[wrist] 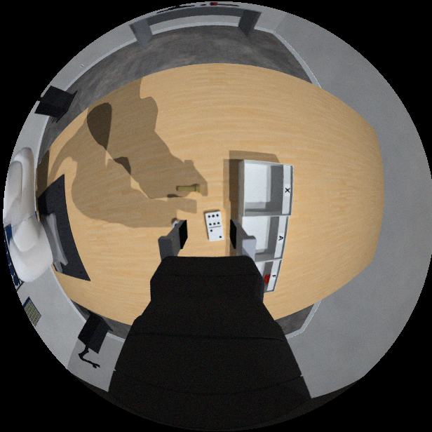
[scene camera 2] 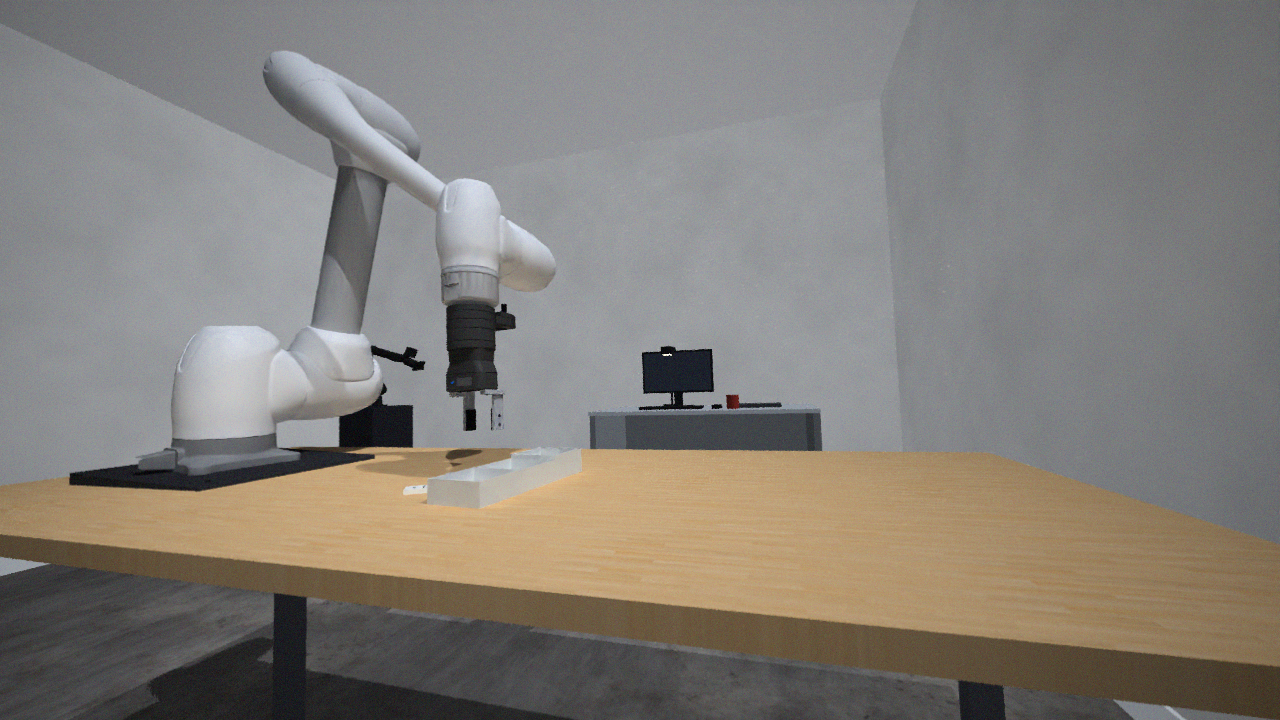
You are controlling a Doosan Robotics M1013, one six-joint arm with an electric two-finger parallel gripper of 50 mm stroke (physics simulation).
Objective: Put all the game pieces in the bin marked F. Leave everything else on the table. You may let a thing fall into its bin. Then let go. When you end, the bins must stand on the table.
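Seen in the pictures: gripper, fingertip midpoint: [scene camera 2: 483, 430]; arm's base at its link origin: [scene camera 2: 225, 463].
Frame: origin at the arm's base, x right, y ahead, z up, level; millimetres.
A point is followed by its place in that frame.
A white domino with black dots [wrist: 214, 226] lies flat on the table left of the bins; a white dotted piece [scene camera 2: 414, 489] @(x 59, y 566, z -9 mm) shows beside the near end of the bins. My gripper [scene camera 2: 484, 422] @(x -65, y 583, z 62 mm) [wrist: 208, 228] is open and empty, above the table, with the domino between its fingers as seen in the wrist view. Bin F [wrist: 272, 285] is the nearest compartment of the white bin row [scene camera 2: 454, 493] @(x 100, y 677, z 1 mm), partly hidden by my gripper; a small red thing [wrist: 267, 279] shows in it. A small white thing [wrist: 175, 221] is mostly hidden behind the left finger; its kind is unclear.
Bin A [wrist: 281, 239] and bin X [wrist: 287, 189] continue the row beyond bin F. An olive, bolt-like piece [wrist: 189, 188] lies beyond the domino, to its left. The robot's black base plate [scene camera 2: 331, 460] @(x -105, y 155, z -7 mm) [wrist: 70, 240] is at the table's left side.
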